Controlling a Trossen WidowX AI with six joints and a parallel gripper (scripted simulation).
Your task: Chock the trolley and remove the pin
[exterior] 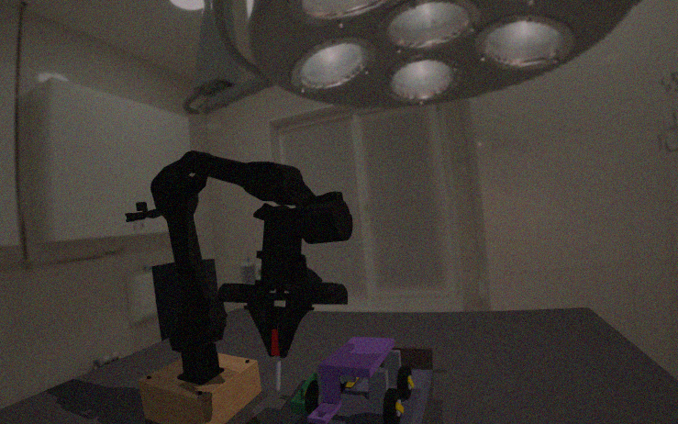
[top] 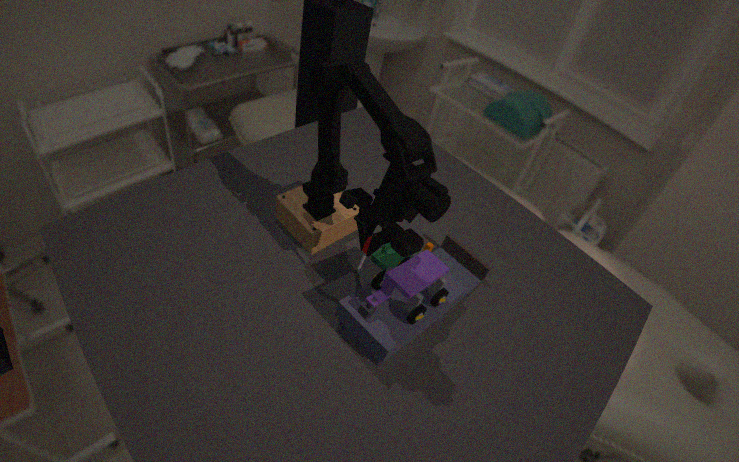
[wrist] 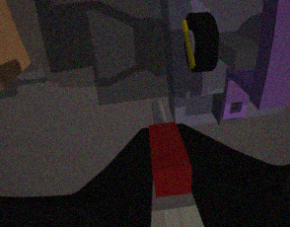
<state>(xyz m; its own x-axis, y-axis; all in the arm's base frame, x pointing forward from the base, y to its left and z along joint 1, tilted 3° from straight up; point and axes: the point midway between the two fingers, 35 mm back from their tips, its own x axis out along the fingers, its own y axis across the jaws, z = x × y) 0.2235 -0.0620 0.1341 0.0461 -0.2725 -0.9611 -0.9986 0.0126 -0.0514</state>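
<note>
Right now the green tray is 3 cm behind my gripper tip, 18 cm to the left of it and 17 cm below it. From my gripper tip the other things lie so: purple trolley 10 cm ahead, 6 cm to the left, 6 cm below; ramp 10 cm ahead, 6 cm to the left, 12 cm below; red-headed stop pin right at my gripper tip.
</note>
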